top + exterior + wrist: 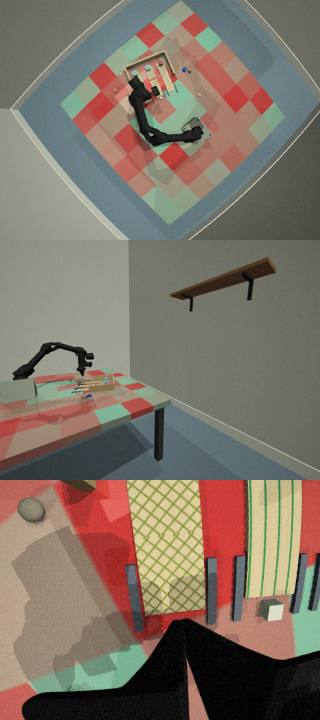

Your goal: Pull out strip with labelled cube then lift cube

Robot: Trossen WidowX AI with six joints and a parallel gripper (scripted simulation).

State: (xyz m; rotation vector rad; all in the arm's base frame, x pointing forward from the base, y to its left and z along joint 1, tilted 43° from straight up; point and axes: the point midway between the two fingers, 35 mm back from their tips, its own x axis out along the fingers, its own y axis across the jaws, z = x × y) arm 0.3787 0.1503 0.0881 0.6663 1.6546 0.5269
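Right now the grey pebble is 10 cm ahead of my gripper tip, 9 cm to the left of it and 7 cm below it. From my gripper tip the other things lie so: blue disc: 4 cm ahead, 36 cm to the right, 7 cm below.
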